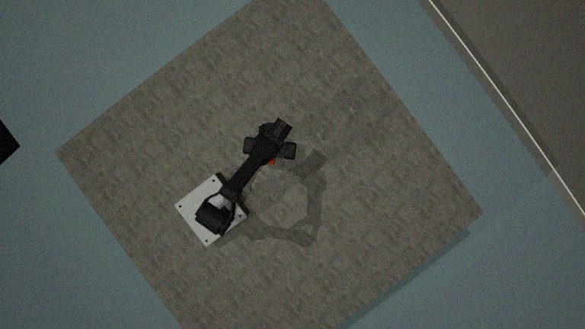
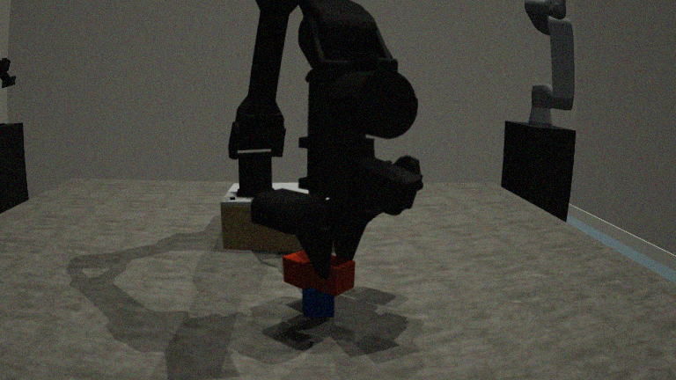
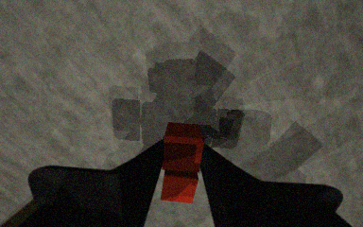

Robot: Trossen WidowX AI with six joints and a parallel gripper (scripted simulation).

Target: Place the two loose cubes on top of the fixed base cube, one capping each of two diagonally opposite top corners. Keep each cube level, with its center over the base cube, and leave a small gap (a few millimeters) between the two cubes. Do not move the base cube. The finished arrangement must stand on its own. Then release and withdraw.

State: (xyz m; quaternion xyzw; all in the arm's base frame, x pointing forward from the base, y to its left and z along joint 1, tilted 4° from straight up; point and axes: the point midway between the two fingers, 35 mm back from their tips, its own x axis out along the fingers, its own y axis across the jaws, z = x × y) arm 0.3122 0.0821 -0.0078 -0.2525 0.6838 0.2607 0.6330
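Right now the blue cube is 20 mm behind my gripper tip, 20 mm to the right of it and 40 mm below it.
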